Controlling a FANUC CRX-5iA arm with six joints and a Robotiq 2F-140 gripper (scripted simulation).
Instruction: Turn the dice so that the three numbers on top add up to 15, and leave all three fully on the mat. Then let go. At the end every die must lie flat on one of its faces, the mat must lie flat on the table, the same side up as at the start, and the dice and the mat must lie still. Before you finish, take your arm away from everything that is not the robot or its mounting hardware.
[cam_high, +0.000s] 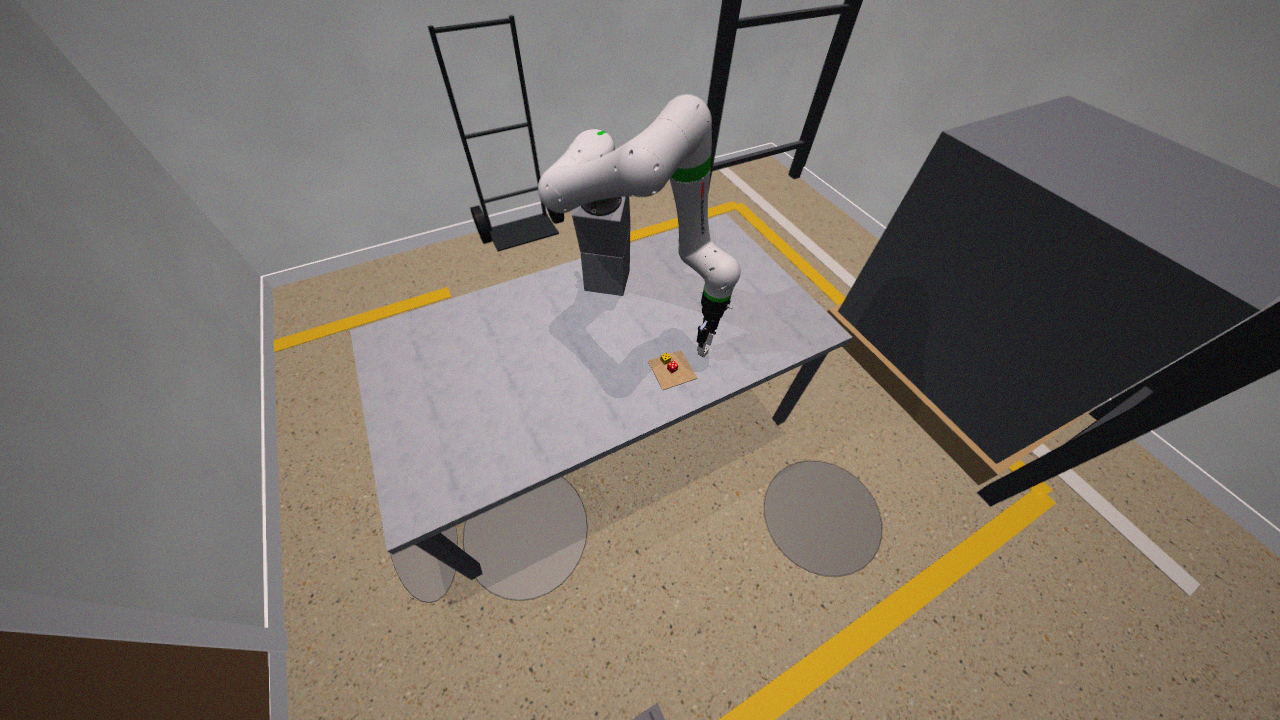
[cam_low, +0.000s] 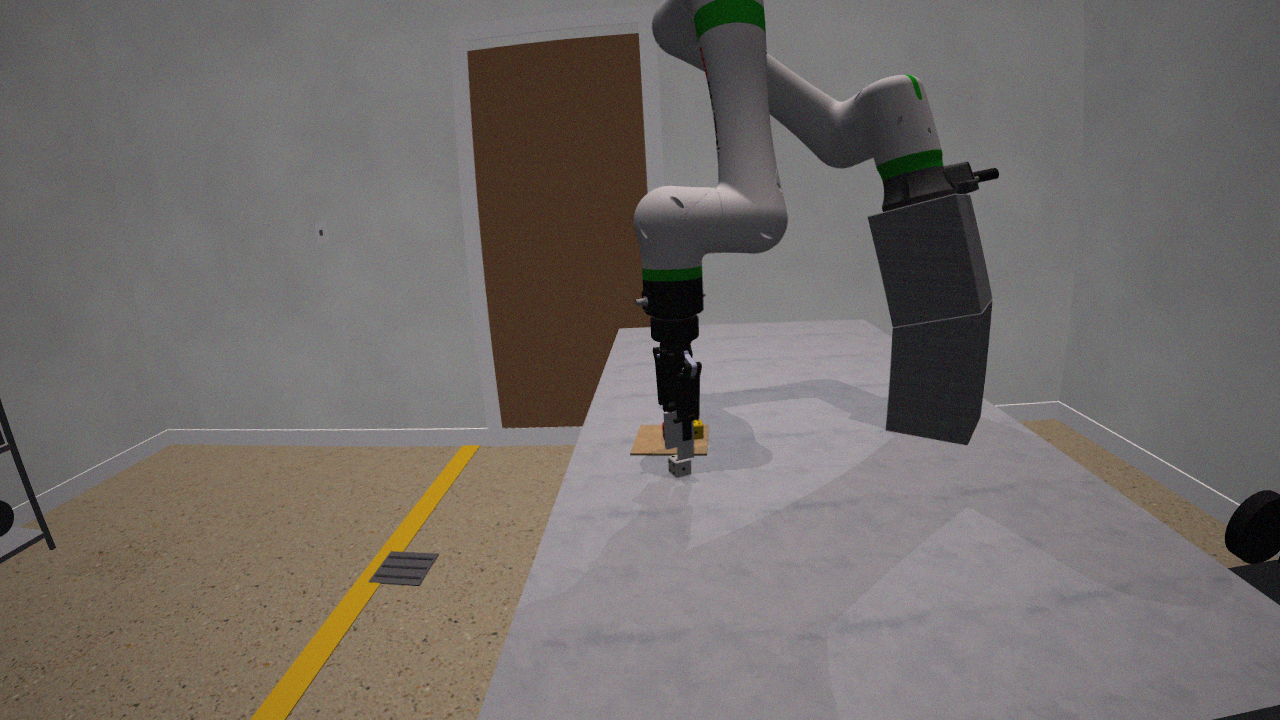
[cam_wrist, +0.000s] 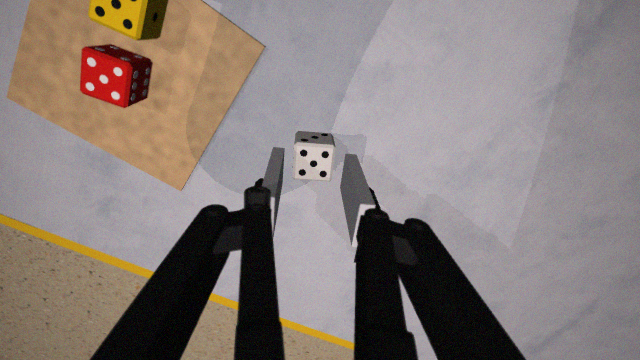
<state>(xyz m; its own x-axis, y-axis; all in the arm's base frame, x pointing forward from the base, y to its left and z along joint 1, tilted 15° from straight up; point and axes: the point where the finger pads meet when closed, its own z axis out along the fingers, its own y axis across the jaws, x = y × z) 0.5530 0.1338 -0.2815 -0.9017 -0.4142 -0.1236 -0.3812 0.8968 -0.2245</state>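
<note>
The white die lies 60 mm below my hand. From my hand the other things lie so: tan mat (140 mm to the right, 70 mm below, 10 mm ahead); yellow die (150 mm to the right, 50 mm below, 40 mm behind); red die (140 mm to the right, 50 mm below, 10 mm ahead).
</note>
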